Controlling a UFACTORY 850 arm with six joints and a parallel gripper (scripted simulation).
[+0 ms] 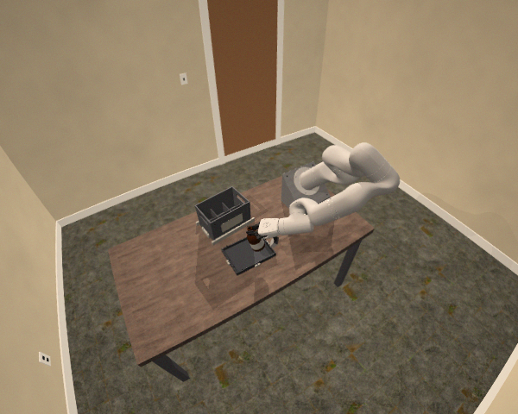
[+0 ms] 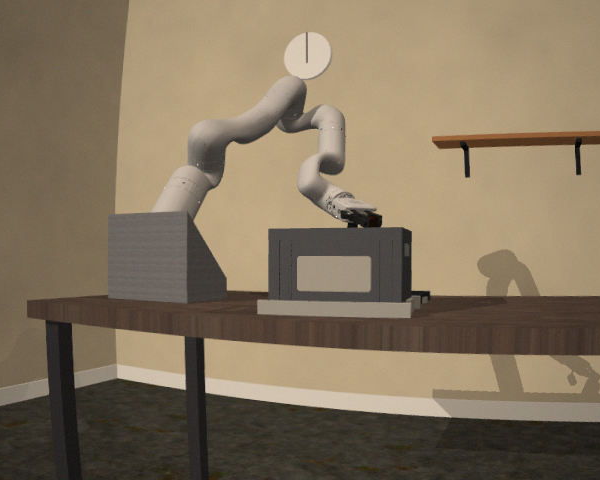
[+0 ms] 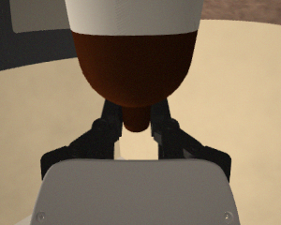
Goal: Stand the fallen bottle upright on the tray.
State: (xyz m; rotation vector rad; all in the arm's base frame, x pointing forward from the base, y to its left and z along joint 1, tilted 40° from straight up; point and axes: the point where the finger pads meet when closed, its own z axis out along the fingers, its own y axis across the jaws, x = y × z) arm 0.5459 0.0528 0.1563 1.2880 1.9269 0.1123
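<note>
My gripper is now 6 cm above the brown bottle, 1 cm to the right of it and 1 cm past it. The rest, counted from my hand: grey crate 30 cm to the right, 12 cm below; dark tray 20 cm below, 2 cm to the right, 2 cm ahead.
</note>
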